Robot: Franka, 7 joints.
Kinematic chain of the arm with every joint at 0, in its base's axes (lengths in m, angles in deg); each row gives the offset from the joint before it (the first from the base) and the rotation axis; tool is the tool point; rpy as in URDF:
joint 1: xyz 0 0 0.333 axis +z
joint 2: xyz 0 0 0 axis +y
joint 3: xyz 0 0 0.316 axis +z
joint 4: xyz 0.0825 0 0 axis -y
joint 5: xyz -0.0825 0 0.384 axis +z
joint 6: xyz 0 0 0 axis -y
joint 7: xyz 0.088 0 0 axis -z
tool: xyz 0 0 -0.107 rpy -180 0 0
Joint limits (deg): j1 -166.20..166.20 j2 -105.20..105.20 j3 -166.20..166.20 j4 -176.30..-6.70 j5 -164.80..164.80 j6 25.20..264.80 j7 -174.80..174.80
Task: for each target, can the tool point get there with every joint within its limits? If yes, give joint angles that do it. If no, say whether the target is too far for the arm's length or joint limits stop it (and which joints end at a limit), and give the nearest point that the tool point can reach.
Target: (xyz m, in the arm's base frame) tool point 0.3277 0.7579 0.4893
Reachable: yes | joints 46.21 57.68 49.18 -48.58 -131.64 126.60 -125.50
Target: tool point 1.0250 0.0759 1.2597
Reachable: no: too far | nearest point 0.6354 0.0471 0.9075 | short by 0.526 m
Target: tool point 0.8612 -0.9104 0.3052
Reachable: no: too far | nearest point 0.5894 -0.6231 0.3140 | short by 0.396 m
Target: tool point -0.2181 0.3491 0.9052
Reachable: yes | joints -61.77 -58.22 -33.08 -29.10 -115.06 236.60 -7.04
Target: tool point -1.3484 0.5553 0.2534
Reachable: no: too far | nearest point -0.7921 0.3262 0.2862 | short by 0.603 m
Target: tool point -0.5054 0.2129 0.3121
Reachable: yes | joints 52.72 -38.57 98.76 -126.58 -99.70 156.57 -84.66
